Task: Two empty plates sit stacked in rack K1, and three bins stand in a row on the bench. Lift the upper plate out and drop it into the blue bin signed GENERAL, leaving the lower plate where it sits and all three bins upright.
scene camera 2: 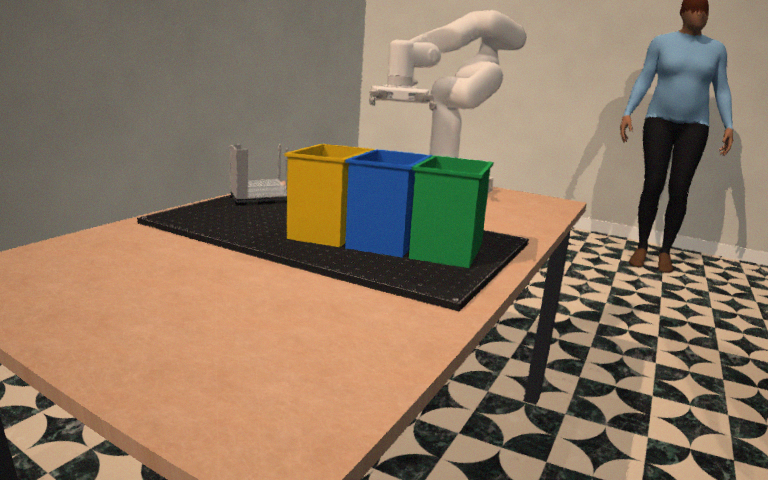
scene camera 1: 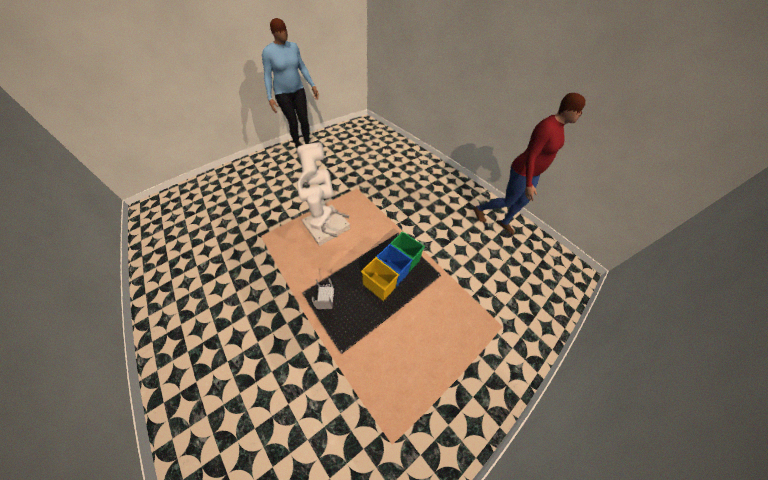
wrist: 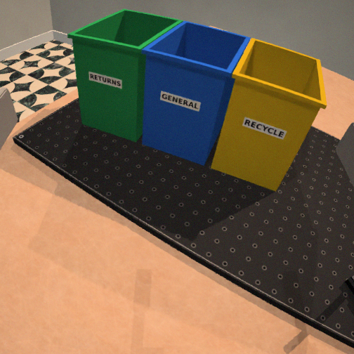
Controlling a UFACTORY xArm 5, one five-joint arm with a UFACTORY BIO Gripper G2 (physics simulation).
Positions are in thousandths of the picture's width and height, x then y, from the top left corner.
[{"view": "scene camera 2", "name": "my gripper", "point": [525, 218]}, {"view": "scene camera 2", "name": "yellow bin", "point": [413, 370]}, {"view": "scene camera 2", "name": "blue bin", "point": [495, 403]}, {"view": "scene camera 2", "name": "green bin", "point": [587, 405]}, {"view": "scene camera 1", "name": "yellow bin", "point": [494, 580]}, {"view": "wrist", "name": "yellow bin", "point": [784, 261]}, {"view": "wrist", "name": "blue bin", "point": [532, 196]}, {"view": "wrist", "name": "green bin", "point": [312, 196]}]
